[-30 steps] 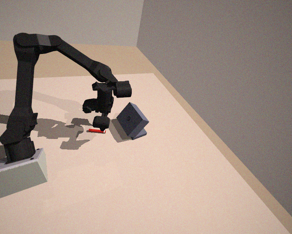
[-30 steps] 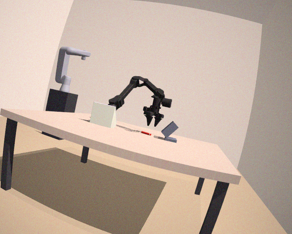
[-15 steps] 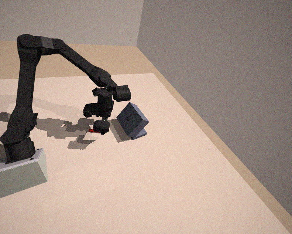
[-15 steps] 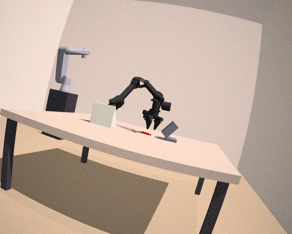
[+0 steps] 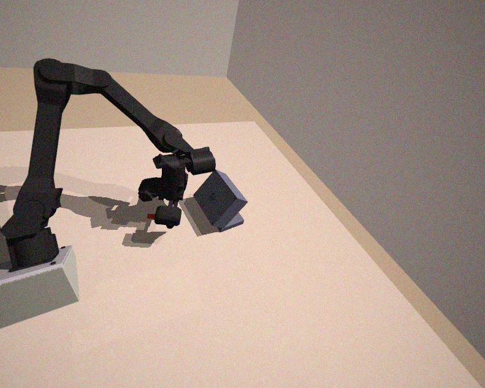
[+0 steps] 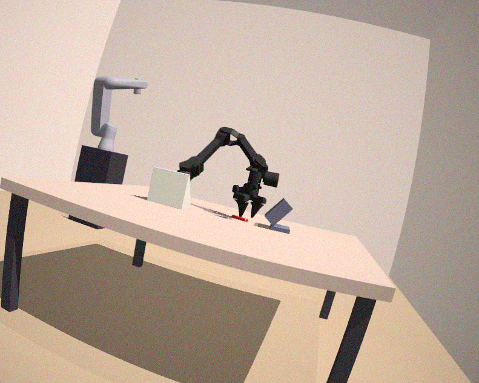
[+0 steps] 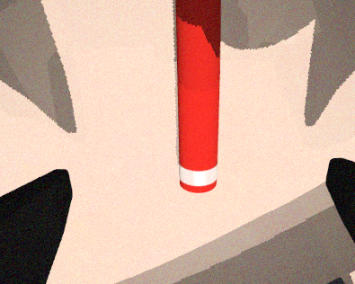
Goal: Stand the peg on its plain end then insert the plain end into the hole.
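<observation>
My gripper tip is now 1 cm to the right of the red peg, 1 cm past it and 1 cm above it. Round my gripper tip: grey-blue sloped panel (13 cm ahead, 6 cm above, 2 cm to the right); then panel foot (16 cm ahead, 2 cm to the right, 1 cm below).
</observation>
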